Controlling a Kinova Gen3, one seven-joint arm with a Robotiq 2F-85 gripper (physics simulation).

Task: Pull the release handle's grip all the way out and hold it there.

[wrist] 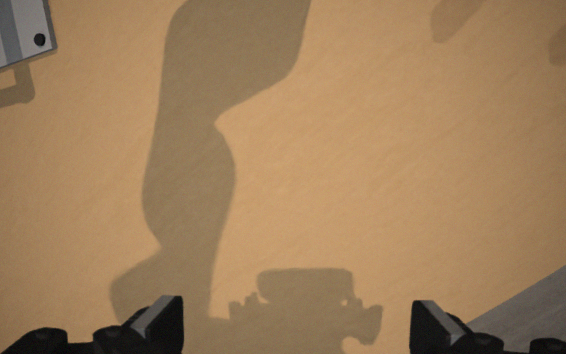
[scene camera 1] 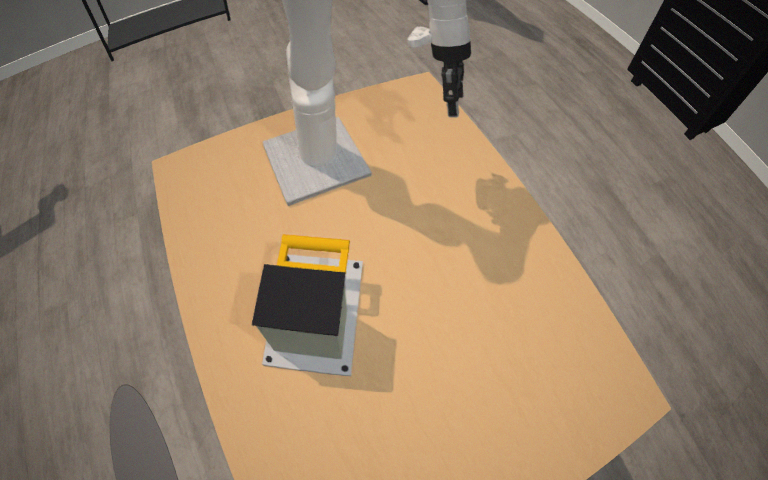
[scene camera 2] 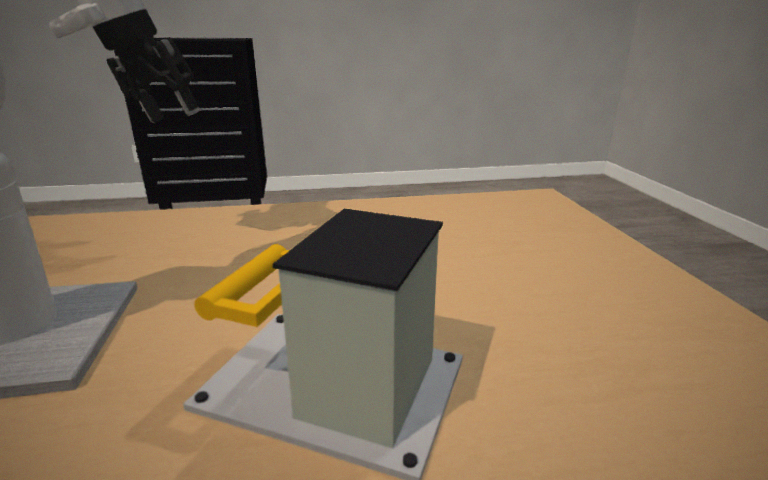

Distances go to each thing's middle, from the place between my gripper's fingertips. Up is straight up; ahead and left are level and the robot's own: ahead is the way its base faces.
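Scene:
Light grey plate (scene camera 2: 252, 390): far to the right of my hand, a fair way ahead, a fair way below.

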